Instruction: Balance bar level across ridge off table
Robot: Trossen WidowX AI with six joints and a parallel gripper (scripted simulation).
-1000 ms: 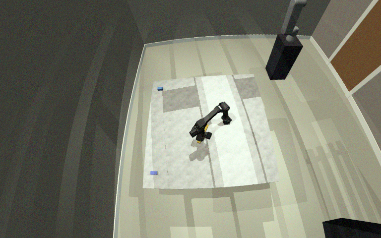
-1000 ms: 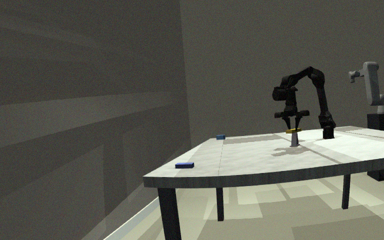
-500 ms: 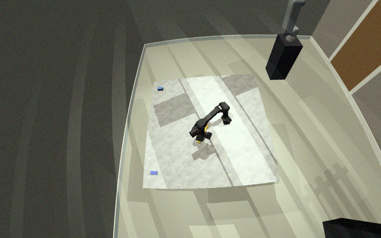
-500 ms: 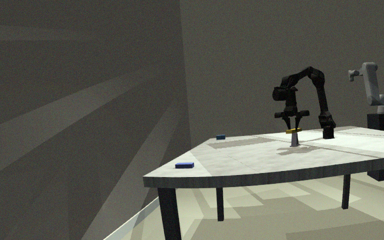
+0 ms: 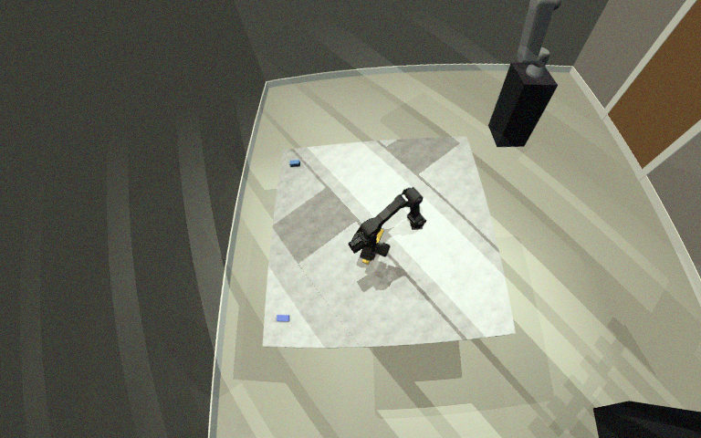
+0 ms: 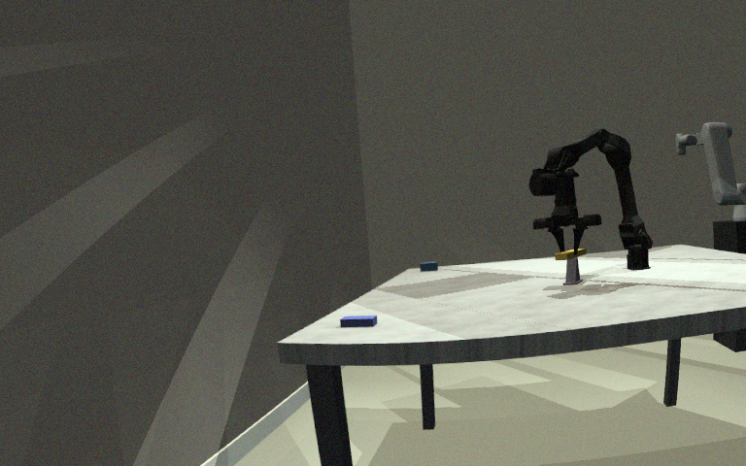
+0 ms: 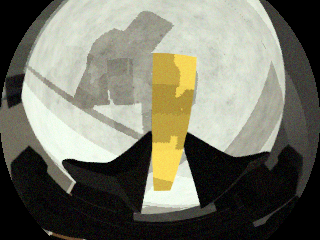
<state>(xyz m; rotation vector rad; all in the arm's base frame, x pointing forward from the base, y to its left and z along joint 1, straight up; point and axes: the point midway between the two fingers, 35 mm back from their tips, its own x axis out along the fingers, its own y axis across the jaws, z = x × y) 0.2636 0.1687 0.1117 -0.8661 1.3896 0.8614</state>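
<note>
Right now my gripper tip is 10 mm past the yellow bar and 20 mm to the left of it.
</note>
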